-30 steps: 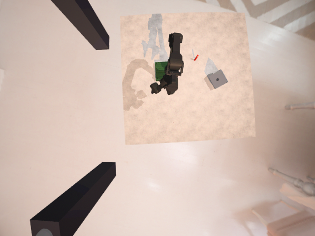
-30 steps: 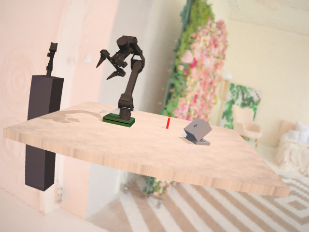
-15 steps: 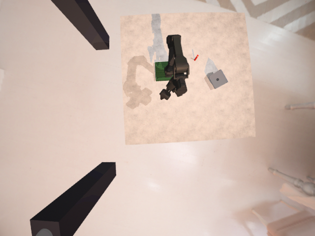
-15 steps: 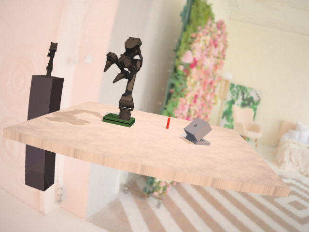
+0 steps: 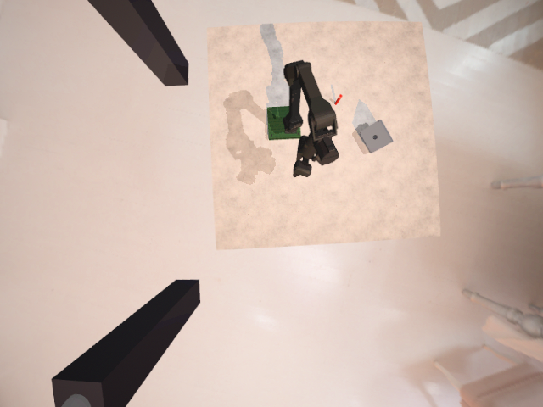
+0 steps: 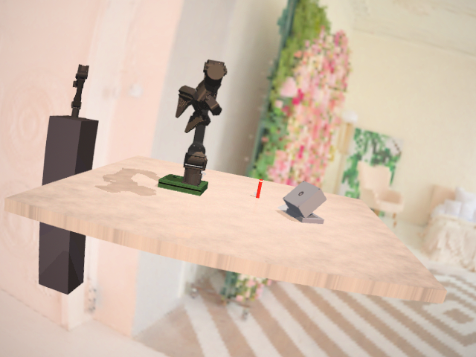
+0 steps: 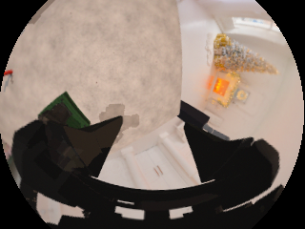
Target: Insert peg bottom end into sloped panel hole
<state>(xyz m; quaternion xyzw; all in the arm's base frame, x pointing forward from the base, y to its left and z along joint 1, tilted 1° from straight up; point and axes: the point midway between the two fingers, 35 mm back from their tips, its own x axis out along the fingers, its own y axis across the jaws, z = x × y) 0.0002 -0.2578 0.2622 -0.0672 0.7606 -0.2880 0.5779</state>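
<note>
Now: the red peg 280 mm ahead of my gripper tip, 420 mm to the left of it and 210 mm below it. The rest, counted from my gripper tip: grey sloped panel (460 mm ahead, 200 mm to the left, 200 mm below).
</note>
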